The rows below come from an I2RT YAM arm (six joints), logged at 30 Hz.
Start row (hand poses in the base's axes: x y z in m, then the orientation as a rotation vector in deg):
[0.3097, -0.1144, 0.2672, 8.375, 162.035, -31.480]
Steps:
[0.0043, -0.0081, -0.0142, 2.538, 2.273, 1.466]
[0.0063, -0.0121, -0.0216, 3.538, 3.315, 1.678]
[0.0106, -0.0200, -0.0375, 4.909, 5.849, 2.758]
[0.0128, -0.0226, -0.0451, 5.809, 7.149, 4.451]
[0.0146, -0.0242, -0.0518, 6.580, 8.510, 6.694]
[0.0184, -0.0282, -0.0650, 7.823, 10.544, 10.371]
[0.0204, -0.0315, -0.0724, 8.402, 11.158, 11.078]
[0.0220, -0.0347, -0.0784, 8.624, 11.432, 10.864]
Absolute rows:
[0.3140, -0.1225, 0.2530, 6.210, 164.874, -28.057]
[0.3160, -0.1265, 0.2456, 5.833, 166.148, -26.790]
[0.3203, -0.1344, 0.2297, 3.871, 168.859, -25.061]
[0.3225, -0.1370, 0.2221, 1.215, 170.128, -23.607]
[0.3243, -0.1386, 0.2154, -2.318, 171.279, -22.203]
[0.3281, -0.1426, 0.2022, -8.119, 172.802, -19.841]
[0.3301, -0.1459, 0.1948, -9.254, 173.361, -18.907]
[0.3317, -0.1491, 0.1888, -8.989, 173.723, -18.668]

